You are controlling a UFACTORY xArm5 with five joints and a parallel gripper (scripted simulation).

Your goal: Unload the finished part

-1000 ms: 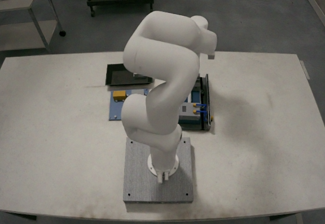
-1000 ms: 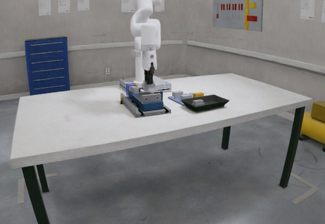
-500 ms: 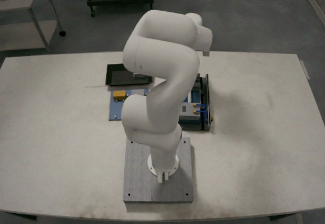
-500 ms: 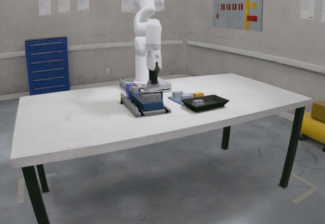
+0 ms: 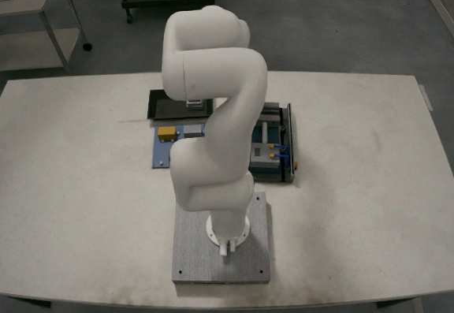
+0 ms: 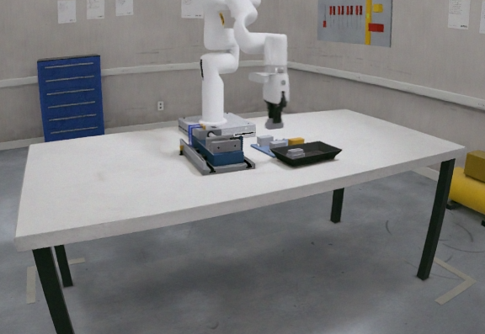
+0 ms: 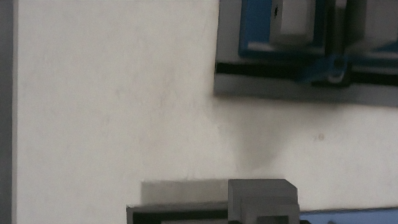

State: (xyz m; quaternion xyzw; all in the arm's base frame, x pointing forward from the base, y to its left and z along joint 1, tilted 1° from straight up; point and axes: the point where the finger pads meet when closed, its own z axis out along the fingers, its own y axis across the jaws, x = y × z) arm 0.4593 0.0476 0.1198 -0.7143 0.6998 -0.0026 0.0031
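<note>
My gripper is now 2 cm short of the grey part, 8 cm to the right of it and 14 cm above it. The rest, counted from my hand: yellow block: 11 cm behind, 17 cm to the left, 15 cm below; then blue plate: 14 cm behind, 12 cm to the left, 17 cm below.
</note>
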